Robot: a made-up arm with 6 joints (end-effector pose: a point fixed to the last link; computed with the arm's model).
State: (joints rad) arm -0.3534 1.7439 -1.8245 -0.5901 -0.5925 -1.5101
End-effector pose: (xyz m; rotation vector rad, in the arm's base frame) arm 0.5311 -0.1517 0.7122 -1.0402 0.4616 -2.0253
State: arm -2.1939 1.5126 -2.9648 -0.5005 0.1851 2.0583
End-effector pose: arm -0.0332 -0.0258 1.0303 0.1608 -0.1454 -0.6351
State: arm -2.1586 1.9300 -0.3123 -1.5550 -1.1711 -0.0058
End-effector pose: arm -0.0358 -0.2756 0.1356 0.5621 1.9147 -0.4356
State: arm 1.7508 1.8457 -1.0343 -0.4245 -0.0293 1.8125
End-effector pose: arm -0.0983 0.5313 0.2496 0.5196 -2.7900 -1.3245
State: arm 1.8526 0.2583 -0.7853 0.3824 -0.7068 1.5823
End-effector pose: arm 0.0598 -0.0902 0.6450 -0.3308 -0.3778 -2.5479
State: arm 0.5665 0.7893 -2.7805 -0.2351 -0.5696 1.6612
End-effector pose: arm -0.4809 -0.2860 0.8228 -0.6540 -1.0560 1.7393
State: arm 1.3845 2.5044 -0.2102 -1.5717 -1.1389 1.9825
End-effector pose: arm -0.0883 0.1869 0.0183 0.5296 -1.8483 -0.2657
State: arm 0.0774 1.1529 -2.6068 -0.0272 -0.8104 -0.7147
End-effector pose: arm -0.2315 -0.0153 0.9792 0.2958 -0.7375 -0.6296
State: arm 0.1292 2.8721 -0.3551 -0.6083 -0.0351 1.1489
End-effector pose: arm 0.0912 0.0145 -0.1297 -0.4868 -2.2810 0.3159
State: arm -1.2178 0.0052 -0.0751 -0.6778 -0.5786 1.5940
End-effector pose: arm 0.0436 0.0140 0.3562 0.6906 0.7043 -0.0340
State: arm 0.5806 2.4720 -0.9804 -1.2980 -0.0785 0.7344
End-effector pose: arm 0.3924 0.2693 -0.0938 -1.6064 2.4774 0.1141
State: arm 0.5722 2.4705 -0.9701 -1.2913 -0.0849 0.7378
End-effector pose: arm 0.3908 0.2645 -0.0941 -1.5869 2.4974 0.1234
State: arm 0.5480 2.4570 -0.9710 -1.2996 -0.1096 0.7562
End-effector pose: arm 0.3991 0.2599 -0.0872 -1.5356 2.5031 0.1561
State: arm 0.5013 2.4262 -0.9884 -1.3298 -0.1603 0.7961
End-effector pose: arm 0.4213 0.2543 -0.0690 -1.4428 2.4845 0.2185
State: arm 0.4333 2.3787 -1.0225 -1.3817 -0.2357 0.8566
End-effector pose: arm 0.4556 0.2444 -0.0377 -1.3211 2.4359 0.3007
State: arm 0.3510 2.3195 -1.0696 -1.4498 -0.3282 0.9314
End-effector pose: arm 0.4956 0.2269 0.0057 -1.1956 2.3605 0.3846
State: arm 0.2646 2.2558 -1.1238 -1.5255 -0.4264 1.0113
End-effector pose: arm 0.5330 0.2015 0.0569 -1.0907 2.2712 0.4536
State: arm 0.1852 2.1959 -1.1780 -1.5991 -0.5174 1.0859
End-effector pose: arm 0.5614 0.1723 0.1083 -1.0195 2.1857 0.4987
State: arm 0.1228 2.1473 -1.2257 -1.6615 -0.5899 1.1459
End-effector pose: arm 0.5792 0.1460 0.1521 -0.9819 2.1175 0.5204
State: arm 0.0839 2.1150 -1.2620 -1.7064 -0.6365 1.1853
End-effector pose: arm 0.5888 0.1284 0.1828 -0.9702 2.0713 0.5248
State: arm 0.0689 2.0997 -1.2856 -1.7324 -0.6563 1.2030
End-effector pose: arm 0.5938 0.1216 0.1992 -0.9757 2.0442 0.5188
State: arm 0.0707 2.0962 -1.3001 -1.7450 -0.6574 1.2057
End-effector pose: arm 0.5966 0.1228 0.2055 -0.9905 2.0285 0.5079
